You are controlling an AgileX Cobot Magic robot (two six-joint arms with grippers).
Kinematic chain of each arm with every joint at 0, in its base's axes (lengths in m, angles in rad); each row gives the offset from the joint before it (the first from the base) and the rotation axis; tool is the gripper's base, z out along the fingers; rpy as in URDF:
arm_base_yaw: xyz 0 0 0.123 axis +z
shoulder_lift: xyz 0 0 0 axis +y
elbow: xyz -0.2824 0 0.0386 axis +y
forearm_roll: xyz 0.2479 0 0.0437 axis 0.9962 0 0.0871
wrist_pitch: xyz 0 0 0 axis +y
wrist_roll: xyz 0.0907 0 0.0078 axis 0.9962 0 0.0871
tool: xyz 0 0 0 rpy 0 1.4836 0
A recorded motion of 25 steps. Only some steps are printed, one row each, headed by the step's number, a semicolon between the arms.
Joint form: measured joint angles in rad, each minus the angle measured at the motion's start. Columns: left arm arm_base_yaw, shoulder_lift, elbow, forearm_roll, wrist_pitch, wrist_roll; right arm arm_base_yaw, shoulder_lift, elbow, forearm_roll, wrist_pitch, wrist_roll.
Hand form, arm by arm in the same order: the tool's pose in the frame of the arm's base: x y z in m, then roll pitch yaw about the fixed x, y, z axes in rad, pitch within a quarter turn. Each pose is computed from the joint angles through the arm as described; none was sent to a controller.
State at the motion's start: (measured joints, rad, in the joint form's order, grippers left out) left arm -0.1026 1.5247 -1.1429 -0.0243 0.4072 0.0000; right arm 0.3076 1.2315 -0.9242 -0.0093 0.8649 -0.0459
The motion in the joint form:
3: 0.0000 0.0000 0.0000 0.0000 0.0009 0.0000; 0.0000 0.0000 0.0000 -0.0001 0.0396 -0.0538
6: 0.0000 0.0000 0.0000 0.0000 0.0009 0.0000; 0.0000 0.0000 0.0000 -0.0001 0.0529 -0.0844
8: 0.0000 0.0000 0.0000 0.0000 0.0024 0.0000; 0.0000 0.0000 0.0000 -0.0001 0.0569 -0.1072
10: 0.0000 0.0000 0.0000 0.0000 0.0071 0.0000; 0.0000 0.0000 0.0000 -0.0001 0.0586 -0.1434
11: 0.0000 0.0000 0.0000 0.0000 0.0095 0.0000; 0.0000 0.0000 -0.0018 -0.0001 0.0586 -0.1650
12: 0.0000 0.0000 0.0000 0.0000 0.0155 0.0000; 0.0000 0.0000 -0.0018 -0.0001 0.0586 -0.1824
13: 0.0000 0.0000 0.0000 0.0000 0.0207 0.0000; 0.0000 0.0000 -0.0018 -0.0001 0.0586 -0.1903
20: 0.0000 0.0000 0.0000 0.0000 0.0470 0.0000; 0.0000 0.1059 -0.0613 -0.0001 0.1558 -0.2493
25: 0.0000 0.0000 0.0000 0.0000 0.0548 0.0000; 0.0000 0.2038 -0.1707 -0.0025 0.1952 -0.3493
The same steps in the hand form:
3: 0.3394 -0.0358 0.2961 -3.1056 0.8677 3.0735; 0.2204 0.0693 0.2866 -3.0839 0.4428 -2.7172
6: 0.3394 -0.0358 0.2961 -3.1056 0.8677 3.0735; 0.2194 0.0690 0.2861 -3.0716 0.4276 -2.6844
8: 0.3393 -0.0358 0.2960 -3.1057 0.8662 3.0734; 0.2191 0.0689 0.2860 -3.0621 0.4220 -2.6598
10: 0.3390 -0.0358 0.2957 -3.1059 0.8615 3.0731; 0.2190 0.0688 0.2859 -3.0463 0.4172 -2.6205
11: 0.3389 -0.0358 0.2956 -3.1060 0.8591 3.0730; 0.2191 0.0689 0.2864 -3.0364 0.4168 -2.5968
12: 0.3385 -0.0358 0.2951 -3.1062 0.8531 3.0727; 0.2191 0.0689 0.2864 -3.0287 0.4149 -2.5779
13: 0.3382 -0.0357 0.2948 -3.1064 0.8479 3.0724; 0.2191 0.0689 0.2864 -3.0253 0.4140 -2.5693
20: 0.3366 -0.0356 0.2930 -3.1074 0.8216 3.0711; 0.2342 0.0736 0.2749 -3.0475 0.2700 -2.5222
25: 0.3361 -0.0356 0.2925 -3.1077 0.8138 3.0707; 0.2590 0.0813 0.2784 -3.0298 0.2327 -2.4213

